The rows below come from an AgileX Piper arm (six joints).
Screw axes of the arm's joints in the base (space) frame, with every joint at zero. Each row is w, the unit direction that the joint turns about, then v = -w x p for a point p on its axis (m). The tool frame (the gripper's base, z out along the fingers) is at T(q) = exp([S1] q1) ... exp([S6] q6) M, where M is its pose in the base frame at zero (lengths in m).
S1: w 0 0 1 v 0 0 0
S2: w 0 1 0 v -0.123 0 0
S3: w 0 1 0 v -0.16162 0 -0.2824
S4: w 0.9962 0 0.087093 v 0 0.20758 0
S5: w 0 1 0 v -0.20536 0 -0.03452
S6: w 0.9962 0 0.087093 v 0 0.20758 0
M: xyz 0.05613 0 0.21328 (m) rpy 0 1.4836 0 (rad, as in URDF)
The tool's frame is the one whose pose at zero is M.
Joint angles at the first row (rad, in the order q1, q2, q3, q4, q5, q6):
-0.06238 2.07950 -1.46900 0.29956 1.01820 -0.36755
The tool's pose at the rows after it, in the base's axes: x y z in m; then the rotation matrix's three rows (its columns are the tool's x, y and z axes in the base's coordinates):
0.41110 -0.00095 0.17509; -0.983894 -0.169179 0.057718; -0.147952 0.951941 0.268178; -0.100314 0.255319 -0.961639
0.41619 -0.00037 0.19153; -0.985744 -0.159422 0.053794; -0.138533 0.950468 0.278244; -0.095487 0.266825 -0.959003
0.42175 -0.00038 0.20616; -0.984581 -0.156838 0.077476; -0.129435 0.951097 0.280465; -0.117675 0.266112 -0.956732
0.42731 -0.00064 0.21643; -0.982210 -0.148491 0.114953; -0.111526 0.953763 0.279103; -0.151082 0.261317 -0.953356
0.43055 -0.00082 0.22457; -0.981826 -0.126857 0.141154; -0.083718 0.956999 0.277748; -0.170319 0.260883 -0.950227
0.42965 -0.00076 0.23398; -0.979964 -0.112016 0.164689; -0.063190 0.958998 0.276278; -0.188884 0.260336 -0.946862
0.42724 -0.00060 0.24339; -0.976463 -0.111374 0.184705; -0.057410 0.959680 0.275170; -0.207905 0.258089 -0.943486
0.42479 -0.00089 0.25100; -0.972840 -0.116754 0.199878; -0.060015 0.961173 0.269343; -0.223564 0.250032 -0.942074
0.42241 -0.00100 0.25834; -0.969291 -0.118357 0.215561; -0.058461 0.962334 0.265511; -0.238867 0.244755 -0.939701
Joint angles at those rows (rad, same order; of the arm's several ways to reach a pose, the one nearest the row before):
-0.06239 2.07825 -1.54453 0.30901 1.10162 -0.36224
-0.06238 2.07824 -1.61244 0.30992 1.17207 -0.33332
-0.06237 2.07657 -1.66893 0.30992 1.20451 -0.31431
-0.06238 2.07658 -1.70944 0.31086 1.20579 -0.29521
-0.06239 2.07446 -1.73757 0.31086 1.20838 -0.26507
-0.06238 2.05715 -1.74515 0.31086 1.20840 -0.24334
-0.06239 2.03593 -1.74647 0.31086 1.20968 -0.23667
-0.06238 2.01765 -1.74647 0.30523 1.21113 -0.23639
-0.06238 2.00009 -1.74649 0.30198 1.21162 -0.23304

